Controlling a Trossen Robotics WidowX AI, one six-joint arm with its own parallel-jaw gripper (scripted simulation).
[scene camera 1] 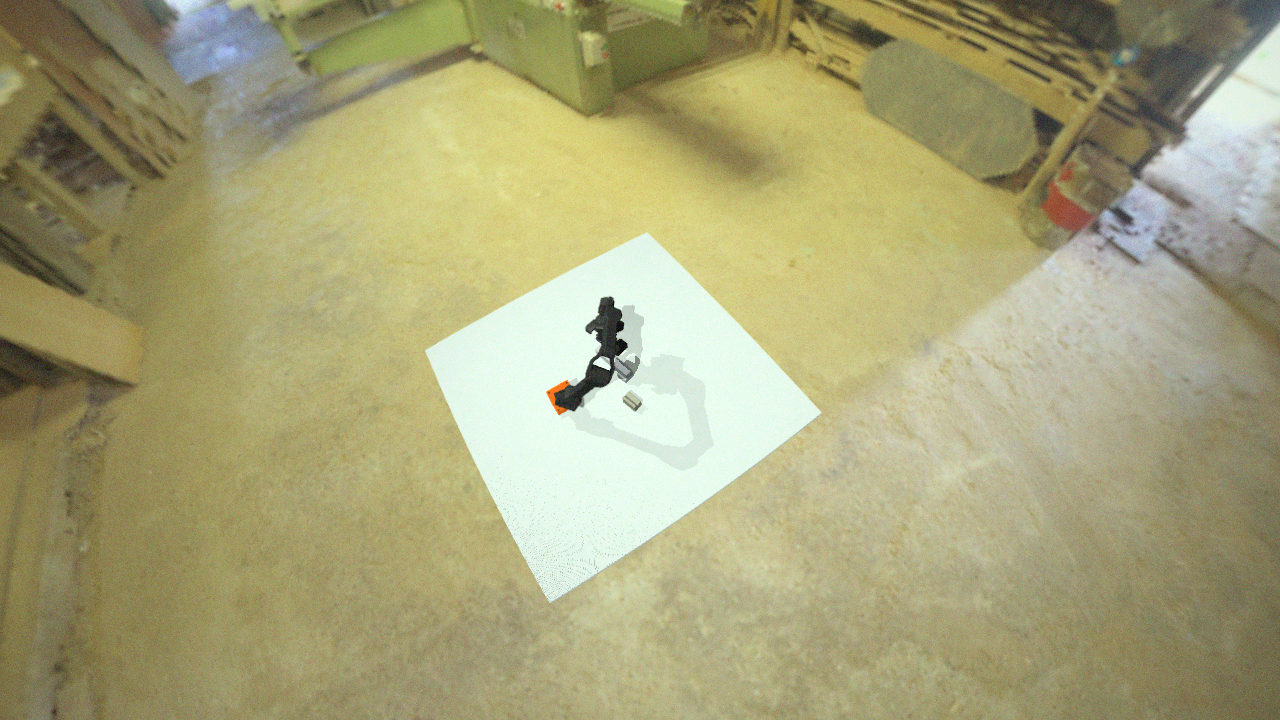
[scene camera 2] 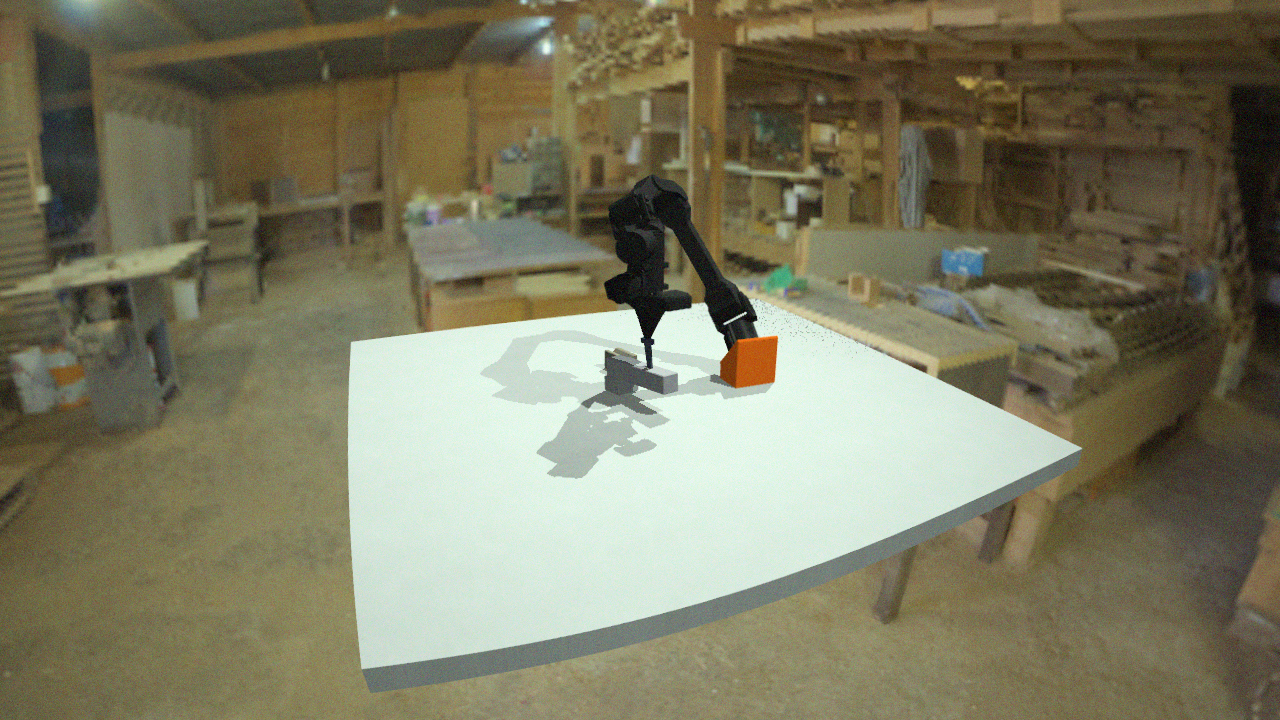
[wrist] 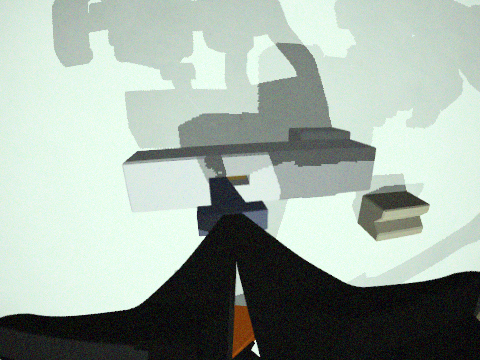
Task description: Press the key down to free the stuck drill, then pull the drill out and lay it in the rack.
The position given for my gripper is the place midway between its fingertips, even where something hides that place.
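Note:
A dark blue key [wrist: 225, 199] is here, and so is a tan stepped rack [wrist: 391, 215]. I see a grey block [scene camera 2: 624, 374] as well, and the wrist view has the block too [wrist: 315, 162]. As for my gripper [scene camera 2: 647, 338], it is also visible in the wrist view [wrist: 233, 223].

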